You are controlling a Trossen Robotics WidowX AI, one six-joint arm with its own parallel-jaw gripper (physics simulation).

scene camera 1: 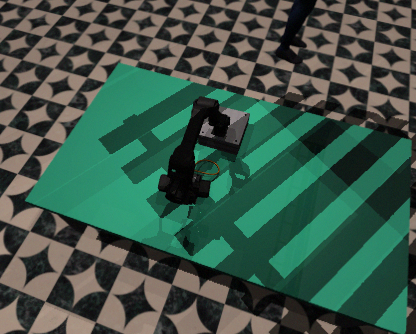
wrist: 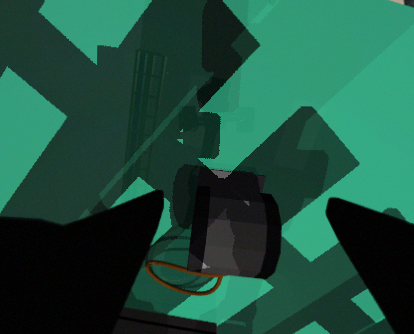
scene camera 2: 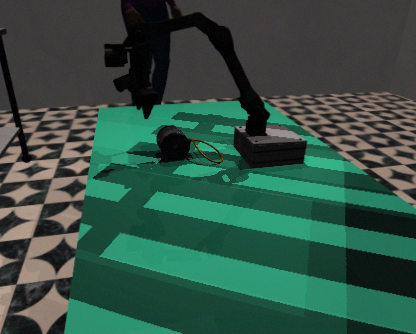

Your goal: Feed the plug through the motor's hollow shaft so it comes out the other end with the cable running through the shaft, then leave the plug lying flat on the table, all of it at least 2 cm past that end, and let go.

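Frame: origin at the arm's base, x down, y ahead, z right, level; metres.
Seen in the pictures: gripper, fingertip midpoint: [wrist: 244, 201] [scene camera 2: 142, 114]; arm's base at its link origin: [scene camera 1: 219, 130] [scene camera 2: 255, 133].
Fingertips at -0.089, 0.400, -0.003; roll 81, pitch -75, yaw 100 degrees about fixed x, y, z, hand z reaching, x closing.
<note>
Offsets run from my fingertips to a thing's middle, as dx, dy, dz. "*": to the spot under its first point. Level surfaces: height alone.
The dark, barrel-shaped motor {+0.123, -0.103, +0.035} [scene camera 2: 173, 143] [wrist: 232, 235] lies on its side on the green table {dx +0.174} [scene camera 1: 75, 180] [scene camera 2: 225, 275]; the arm hides it in scene camera 1. An orange cable {* +0.160, -0.265, +0.010} [scene camera 1: 207, 160] [scene camera 2: 221, 158] [wrist: 200, 294] makes a loop beside the motor, on the side toward the arm's base, and both visible ends of the loop run to the motor. The plug cannot be made out, and the shaft's openings are too dark to tell. My gripper [scene camera 2: 146, 115] [wrist: 244, 201] is open and empty, above the motor, pointing down. In the wrist view the motor shows between and beyond the fingers.
The arm's box-shaped base [scene camera 1: 241, 127] [scene camera 2: 277, 151] [wrist: 165, 322] stands on the table, past the cable loop from the motor. Dark striped shadows cross the table. A person [scene camera 1: 295, 30] [scene camera 2: 161, 65] stands on the floor beyond the table.
</note>
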